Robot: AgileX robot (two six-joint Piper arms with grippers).
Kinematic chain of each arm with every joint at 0, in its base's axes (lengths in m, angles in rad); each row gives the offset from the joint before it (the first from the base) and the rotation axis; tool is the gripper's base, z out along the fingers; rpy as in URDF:
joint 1: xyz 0 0 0.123 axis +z
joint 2: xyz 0 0 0 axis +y
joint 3: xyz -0.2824 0 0.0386 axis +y
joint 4: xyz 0.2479 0 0.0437 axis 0.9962 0 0.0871
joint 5: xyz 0 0 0 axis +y
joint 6: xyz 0.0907 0 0.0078 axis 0.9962 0 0.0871
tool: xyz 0 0 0 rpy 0 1.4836 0
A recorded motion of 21 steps. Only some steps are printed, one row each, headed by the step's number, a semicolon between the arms.
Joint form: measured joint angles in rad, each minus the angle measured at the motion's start. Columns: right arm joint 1, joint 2, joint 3, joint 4, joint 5, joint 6; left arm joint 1, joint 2, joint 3, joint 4, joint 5, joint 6.
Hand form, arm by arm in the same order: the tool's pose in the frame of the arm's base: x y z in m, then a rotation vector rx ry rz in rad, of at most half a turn. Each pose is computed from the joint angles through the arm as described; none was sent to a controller.
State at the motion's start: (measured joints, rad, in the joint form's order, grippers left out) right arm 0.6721 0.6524 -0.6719 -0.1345 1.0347 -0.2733; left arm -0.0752 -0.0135 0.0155 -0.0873 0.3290 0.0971
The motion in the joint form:
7: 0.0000 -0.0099 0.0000 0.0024 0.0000 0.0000; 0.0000 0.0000 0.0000 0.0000 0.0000 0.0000
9: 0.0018 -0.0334 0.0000 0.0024 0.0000 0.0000; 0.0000 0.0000 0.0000 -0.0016 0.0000 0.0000
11: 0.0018 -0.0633 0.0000 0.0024 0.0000 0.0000; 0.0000 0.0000 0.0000 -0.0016 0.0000 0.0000
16: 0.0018 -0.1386 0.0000 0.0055 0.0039 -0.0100; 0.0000 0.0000 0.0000 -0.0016 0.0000 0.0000
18: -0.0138 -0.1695 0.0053 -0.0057 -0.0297 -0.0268; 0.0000 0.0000 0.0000 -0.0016 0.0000 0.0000
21: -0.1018 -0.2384 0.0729 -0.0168 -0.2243 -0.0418; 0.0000 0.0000 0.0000 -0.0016 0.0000 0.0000
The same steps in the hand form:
7: 0.0836 0.0534 0.3024 -1.1596 2.1885 0.0002; 0.0530 -0.0066 0.1790 0.1013 1.8110 -0.0686
9: 0.0802 0.0509 0.3046 -1.1491 2.1679 0.0063; 0.0530 -0.0066 0.1790 0.1003 1.8111 -0.0702
11: 0.0759 0.0474 0.3074 -1.1333 2.1430 0.0130; 0.0530 -0.0066 0.1790 0.1003 1.8111 -0.0702
16: 0.0646 0.0386 0.3133 -1.1051 2.0790 0.0276; 0.0530 -0.0066 0.1790 0.1003 1.8111 -0.0702
18: 0.0626 0.0348 0.3162 -1.0807 2.0237 0.0101; 0.0530 -0.0066 0.1790 0.1003 1.8111 -0.0702
21: 0.0647 0.0297 0.3144 -0.9393 1.8780 -0.0245; 0.0530 -0.0066 0.1790 0.1003 1.8111 -0.0702

